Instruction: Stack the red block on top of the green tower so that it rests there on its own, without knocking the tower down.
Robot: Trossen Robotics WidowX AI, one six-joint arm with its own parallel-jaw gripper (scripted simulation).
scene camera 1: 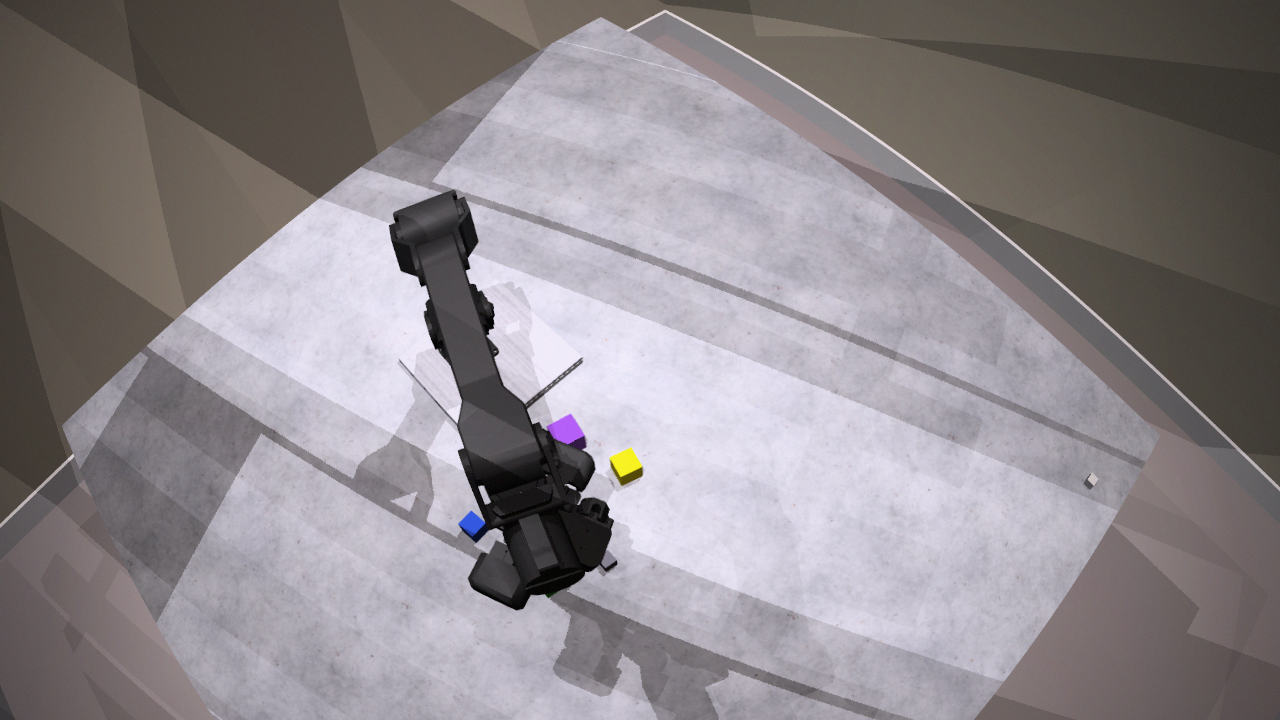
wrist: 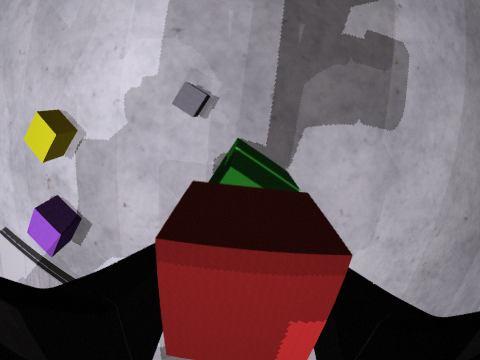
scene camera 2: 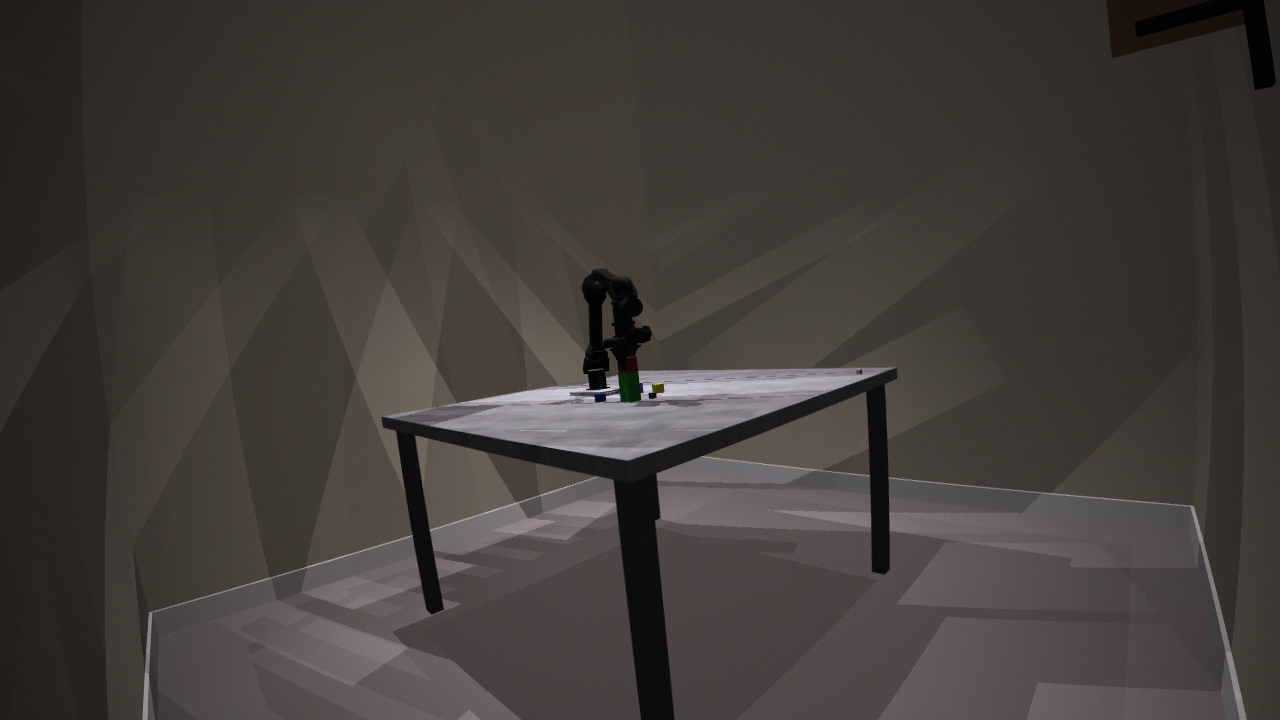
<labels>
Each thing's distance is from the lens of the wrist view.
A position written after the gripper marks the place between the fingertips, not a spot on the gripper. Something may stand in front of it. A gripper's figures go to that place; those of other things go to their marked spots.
gripper (wrist: 244, 250): 0.10 m
yellow cube (wrist: 50, 133): 0.21 m
purple cube (wrist: 53, 223): 0.23 m
small grey cube (wrist: 190, 99): 0.17 m
The marked spots on the yellow cube and the small grey cube are 0.11 m apart.
</labels>
